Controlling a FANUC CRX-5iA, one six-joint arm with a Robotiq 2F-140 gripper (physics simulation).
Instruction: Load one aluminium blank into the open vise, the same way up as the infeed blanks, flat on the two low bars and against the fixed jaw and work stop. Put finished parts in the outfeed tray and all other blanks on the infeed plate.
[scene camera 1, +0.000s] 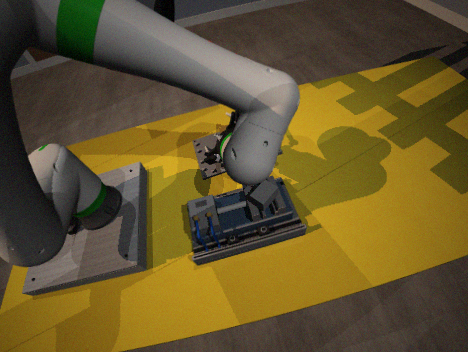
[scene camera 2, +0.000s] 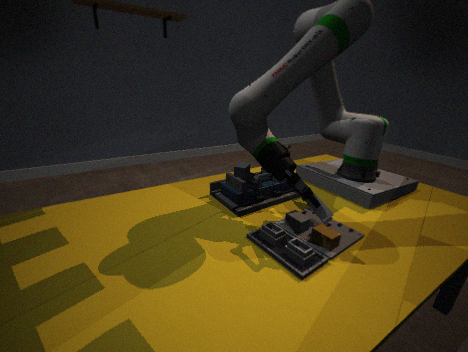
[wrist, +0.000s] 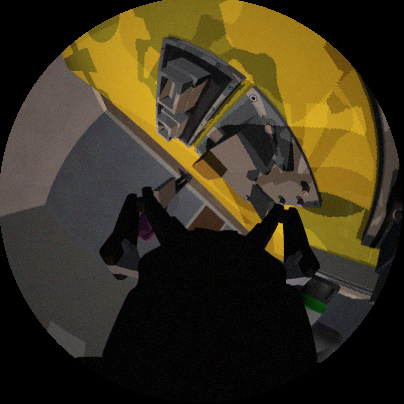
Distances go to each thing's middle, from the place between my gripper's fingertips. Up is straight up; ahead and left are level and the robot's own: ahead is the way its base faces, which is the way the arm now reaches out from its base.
Scene:
Now: the infeed plate (scene camera 2: 348, 238) 5 cm below my hand, 3 cm to the right of it and 2 cm behind it. Also, from my hand: outfeed tray (scene camera 2: 278, 254) 13 cm ahead, 5 cm below, 4 cm to the right.

